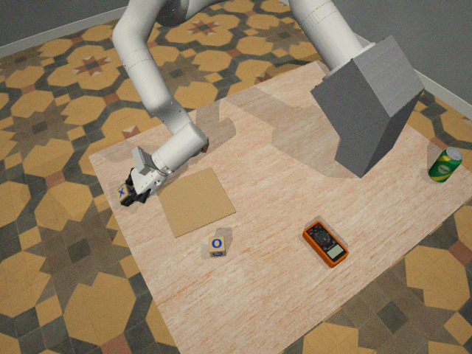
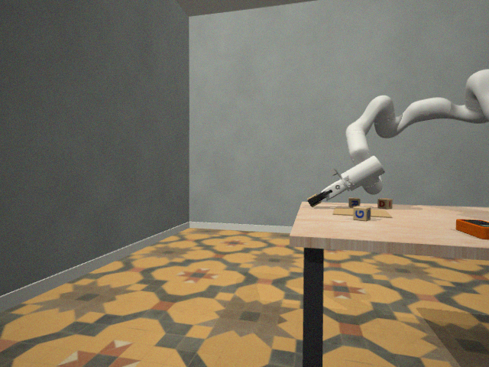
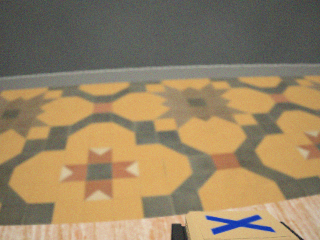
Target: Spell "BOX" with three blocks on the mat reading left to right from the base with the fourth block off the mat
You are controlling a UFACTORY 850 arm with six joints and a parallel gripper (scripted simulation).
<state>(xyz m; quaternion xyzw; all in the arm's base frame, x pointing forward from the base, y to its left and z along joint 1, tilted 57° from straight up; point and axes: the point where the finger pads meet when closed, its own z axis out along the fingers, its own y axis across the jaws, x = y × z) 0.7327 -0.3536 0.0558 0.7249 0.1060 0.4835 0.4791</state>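
Right now my hand is right at the X block. From my hand the other things lie so: B block (320 mm behind, 20 mm to the right, 10 mm below); then O block (110 mm behind, 320 mm to the left, 10 mm below); then tan mat (160 mm behind, 140 mm to the left, 30 mm below).
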